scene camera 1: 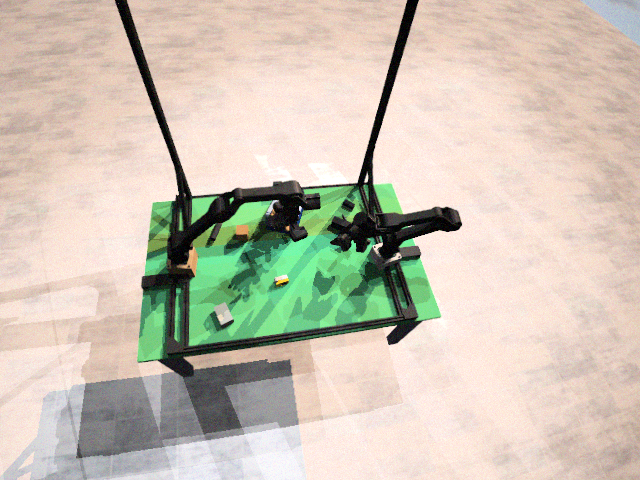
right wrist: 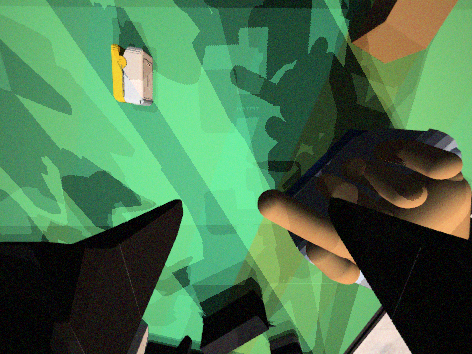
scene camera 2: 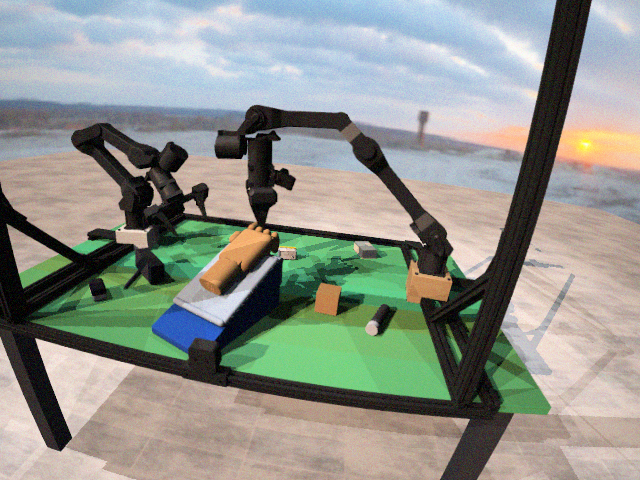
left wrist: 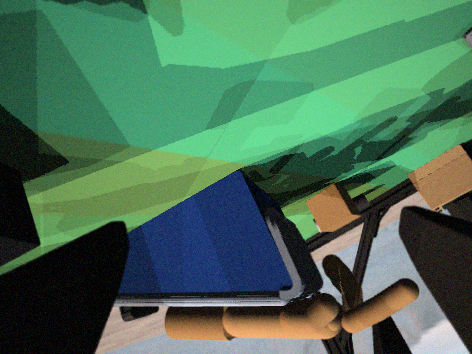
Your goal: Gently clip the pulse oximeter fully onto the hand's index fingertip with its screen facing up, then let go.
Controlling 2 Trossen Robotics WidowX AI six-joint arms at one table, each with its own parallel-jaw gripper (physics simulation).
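Where they show: left gripper, fingertip midpoint: (scene camera 1: 335,238) (right wrist: 166,330) (scene camera 2: 192,227) (left wrist: 264,227); right gripper, fingertip midpoint: (scene camera 1: 288,231) (right wrist: 255,205) (scene camera 2: 260,223) (left wrist: 416,286); left arm's base at its link origin: (scene camera 1: 387,251) (scene camera 2: 137,226); right arm's base at its link origin: (scene camera 1: 180,257) (scene camera 2: 430,270) (left wrist: 459,198).
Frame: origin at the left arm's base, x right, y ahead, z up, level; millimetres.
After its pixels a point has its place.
The pulse oximeter (scene camera 1: 281,280) {z -26, x 39, y 477 mm} (scene camera 2: 287,252) {z -34, x 62, y 475 mm} (right wrist: 133,74) {z -28, x 53, y 476 mm}, white with a yellow side, lies on the green table, apart from the hand. The tan hand (scene camera 2: 239,257) {z 73, x 353, y 366 mm} (left wrist: 270,321) {z 72, x 291, y 340 mm} rests on a blue and grey sloped pad (scene camera 2: 223,329) {z -18, x 472, y 350 mm} (left wrist: 210,239) {z -12, x 286, y 309 mm}. An outstretched finger (right wrist: 301,219) shows in the right wrist view. My right gripper (scene camera 1: 290,224) {z 93, x 184, y 397 mm} (scene camera 2: 263,216) {z 93, x 184, y 397 mm} (right wrist: 255,205) {z 93, x 184, y 397 mm} is open and empty, and hangs just above the hand's fingertips. My left gripper (scene camera 1: 342,233) {z 47, x 117, y 208 mm} (scene camera 2: 182,205) (left wrist: 264,227) {z 47, x 117, y 208 mm} is open and empty, off to the side of the pad.
An orange cube (scene camera 1: 242,230) {z -9, x 319, y 563 mm} (scene camera 2: 328,299) {z -20, x 349, y 560 mm} (left wrist: 329,208) {z -32, x 315, y 541 mm}, a black cylinder (scene camera 1: 214,233) {z -34, x 361, y 683 mm} (scene camera 2: 378,320) {z -34, x 407, y 662 mm} and a grey block (scene camera 1: 223,315) {z -29, x -25, y 738 mm} (scene camera 2: 366,249) {z -29, x 18, y 731 mm} lie on the table. Black frame rails edge the table, and tall posts (scene camera 1: 385,95) {z 490, x 416, y -76 mm} rise at the back.
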